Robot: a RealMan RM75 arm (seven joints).
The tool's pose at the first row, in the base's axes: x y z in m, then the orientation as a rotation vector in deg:
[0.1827, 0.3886, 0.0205, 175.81, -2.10, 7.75]
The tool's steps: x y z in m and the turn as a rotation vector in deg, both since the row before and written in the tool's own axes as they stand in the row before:
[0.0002, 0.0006, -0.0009, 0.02, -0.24, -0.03]
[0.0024, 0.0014, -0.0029, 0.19, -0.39, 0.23]
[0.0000, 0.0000, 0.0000, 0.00, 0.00, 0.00]
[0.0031, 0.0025, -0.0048, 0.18, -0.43, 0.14]
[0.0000, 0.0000, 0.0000, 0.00, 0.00, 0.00]
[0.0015, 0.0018, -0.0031, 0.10, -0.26, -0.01]
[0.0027, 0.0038, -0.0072, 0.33, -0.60, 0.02]
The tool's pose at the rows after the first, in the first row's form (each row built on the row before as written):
[0.1828, 0.3881, 0.0215, 175.85, -2.07, 7.38]
[0.1849, 0.3869, 0.0247, 176.07, -2.43, 6.80]
[0.1849, 0.3869, 0.0247, 176.07, -2.43, 6.80]
[0.1875, 0.3847, 0.0299, 176.28, -2.66, 6.16]
[0.1875, 0.3847, 0.0299, 176.28, -2.66, 6.16]
[0.1887, 0.3831, 0.0332, 176.40, -2.65, 5.77]
[0.1908, 0.3797, 0.0408, 176.77, -2.70, 4.86]

